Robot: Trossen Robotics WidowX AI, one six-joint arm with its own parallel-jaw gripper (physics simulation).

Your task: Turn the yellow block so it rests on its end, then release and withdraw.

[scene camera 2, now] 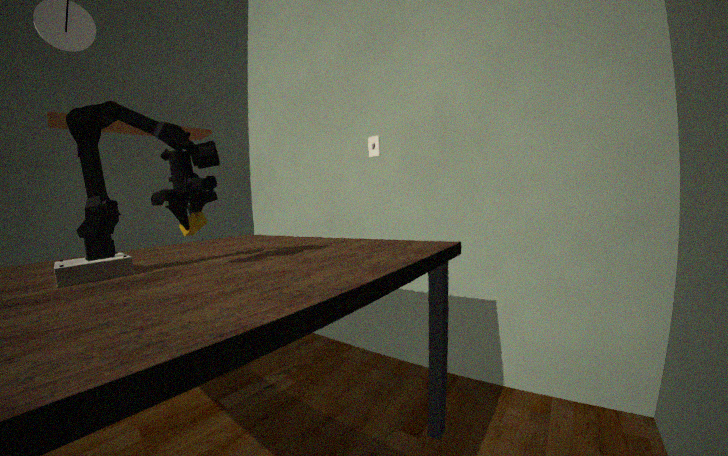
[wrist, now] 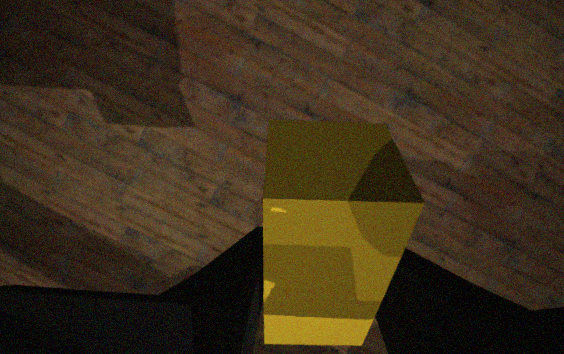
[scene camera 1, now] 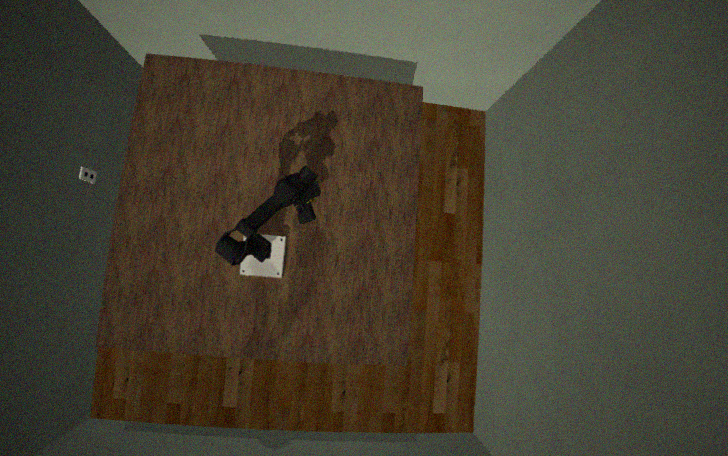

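Observation:
The yellow block (scene camera 2: pixel 196 221) (wrist: pixel 315 270) is held in the air above the wooden table (scene camera 1: pixel 343 300) (scene camera 2: pixel 225 306), tilted in the scene camera 2 view. My gripper (scene camera 2: pixel 189 222) (wrist: pixel 314 241) is shut on it, with one dark finger on each side in the wrist view. The block sticks out past the fingertips, and one end face is turned to the upper part of that view. In the scene camera 1 view the arm hides nearly all of the block; a tiny speck of yellow shows.
The arm stands on a white base plate (scene camera 1: pixel 275 264) (scene camera 2: pixel 94 271) on the table. The arm's shadow (scene camera 1: pixel 308 139) falls across the table beyond the gripper. The table's edge (scene camera 2: pixel 300 316) runs along the near side in the scene camera 2 view. Walls stand around the table.

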